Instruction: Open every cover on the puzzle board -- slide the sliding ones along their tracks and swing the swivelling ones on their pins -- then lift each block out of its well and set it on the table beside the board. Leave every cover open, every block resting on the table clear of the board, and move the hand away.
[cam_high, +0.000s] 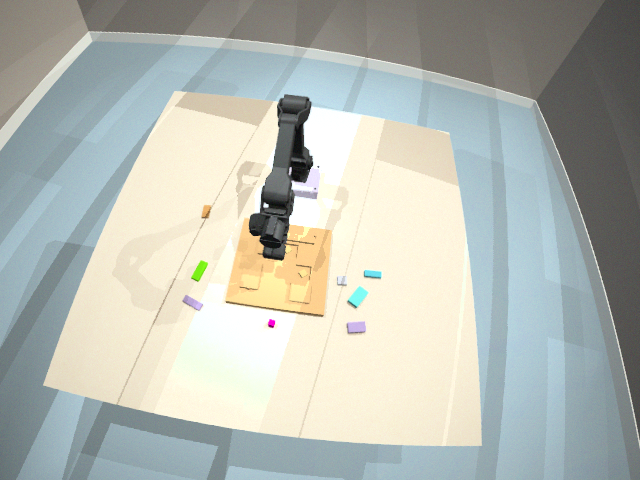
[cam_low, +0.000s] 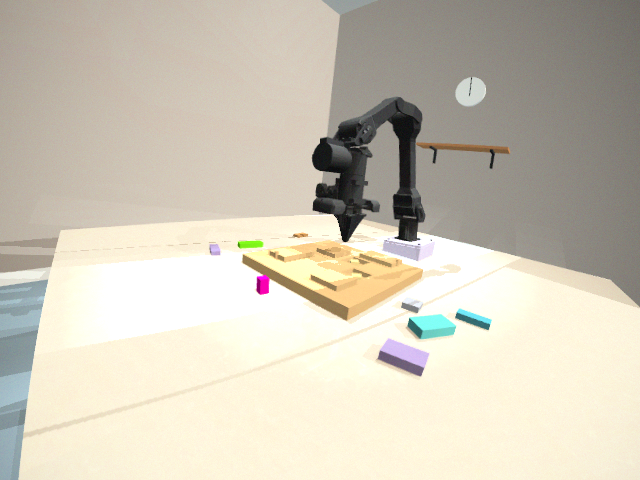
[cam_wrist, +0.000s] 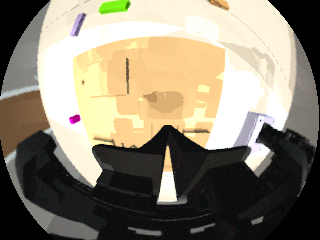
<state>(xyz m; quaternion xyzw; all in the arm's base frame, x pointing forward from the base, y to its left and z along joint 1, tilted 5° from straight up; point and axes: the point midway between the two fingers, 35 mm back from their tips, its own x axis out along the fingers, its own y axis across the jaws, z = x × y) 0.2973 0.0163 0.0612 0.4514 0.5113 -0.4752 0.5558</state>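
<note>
My gripper tip is now 4 cm short of the tan puzzle board, 2 cm to the right of it and 4 cm above it. The rest, counted from my gripper tip: green block 14 cm ahead, 21 cm to the right, 5 cm below; grey cube 4 cm ahead, 22 cm to the left, 5 cm below; magenta block 24 cm ahead, 5 cm to the left, 5 cm below.
</note>
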